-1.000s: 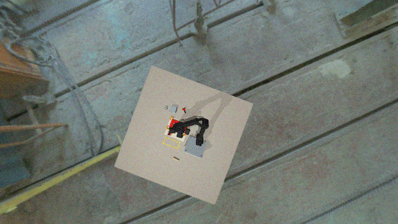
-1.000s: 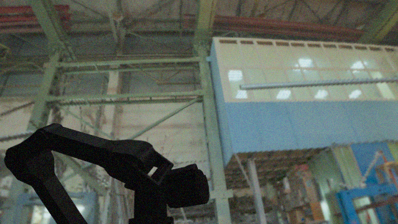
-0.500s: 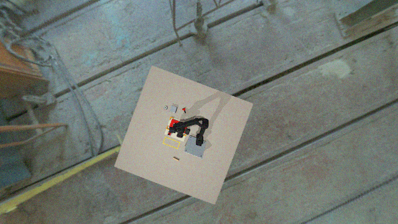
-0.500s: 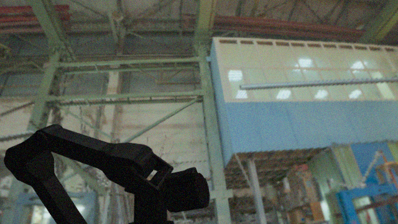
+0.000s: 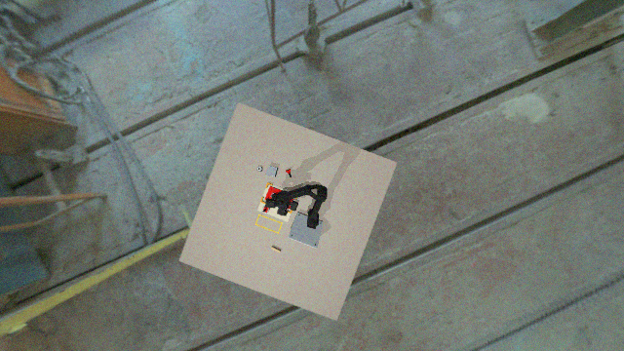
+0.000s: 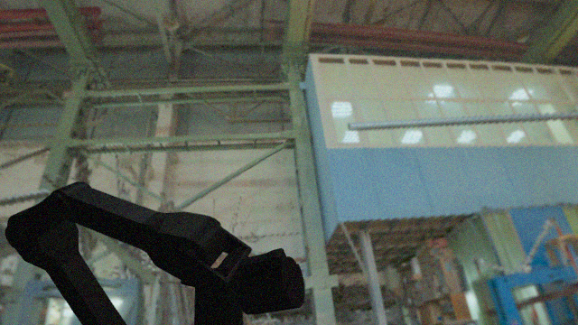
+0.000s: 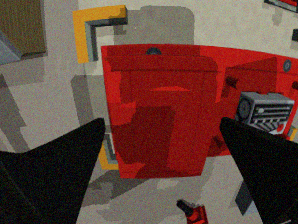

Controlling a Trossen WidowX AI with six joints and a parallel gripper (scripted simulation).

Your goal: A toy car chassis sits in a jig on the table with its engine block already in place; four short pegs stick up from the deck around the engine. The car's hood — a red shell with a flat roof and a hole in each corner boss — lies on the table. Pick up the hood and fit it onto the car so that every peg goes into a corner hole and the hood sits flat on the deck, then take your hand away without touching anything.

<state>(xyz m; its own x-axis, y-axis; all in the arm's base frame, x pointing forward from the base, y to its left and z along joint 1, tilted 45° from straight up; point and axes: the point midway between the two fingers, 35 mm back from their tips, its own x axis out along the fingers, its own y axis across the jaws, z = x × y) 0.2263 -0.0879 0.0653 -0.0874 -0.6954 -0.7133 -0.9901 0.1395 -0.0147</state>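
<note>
My gripper tip is right at the red hood. Round my gripper tip: small brown piece: 2 cm behind, 38 cm to the left, 3 cm below; then small grey block: 16 cm ahead, 18 cm to the right, 2 cm below; then jig: 7 cm ahead, 2 cm to the left, 3 cm below.
</note>
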